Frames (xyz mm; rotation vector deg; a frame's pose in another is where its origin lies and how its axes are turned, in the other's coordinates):
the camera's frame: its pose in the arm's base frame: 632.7 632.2 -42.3 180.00 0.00 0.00
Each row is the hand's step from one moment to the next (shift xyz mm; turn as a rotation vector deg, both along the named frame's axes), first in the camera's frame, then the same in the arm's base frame.
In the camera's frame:
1: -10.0 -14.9 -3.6 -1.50 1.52 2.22
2: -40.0 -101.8 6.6 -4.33 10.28 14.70
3: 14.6 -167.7 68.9 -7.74 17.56 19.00
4: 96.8 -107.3 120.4 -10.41 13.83 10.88
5: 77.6 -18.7 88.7 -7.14 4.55 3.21
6: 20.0 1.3 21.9 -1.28 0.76 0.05
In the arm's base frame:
1: -10.0 14.9 3.6 -1.50 -1.52 -2.22
2: -40.0 101.8 -6.6 -4.33 -10.28 -14.70
3: 14.6 167.7 -68.9 -7.74 -17.56 -19.00
4: 96.8 107.3 -120.4 -10.41 -13.83 -10.88
5: 77.6 18.7 -88.7 -7.14 -4.55 -3.21
6: 20.0 -1.3 -21.9 -1.28 -0.76 -0.05

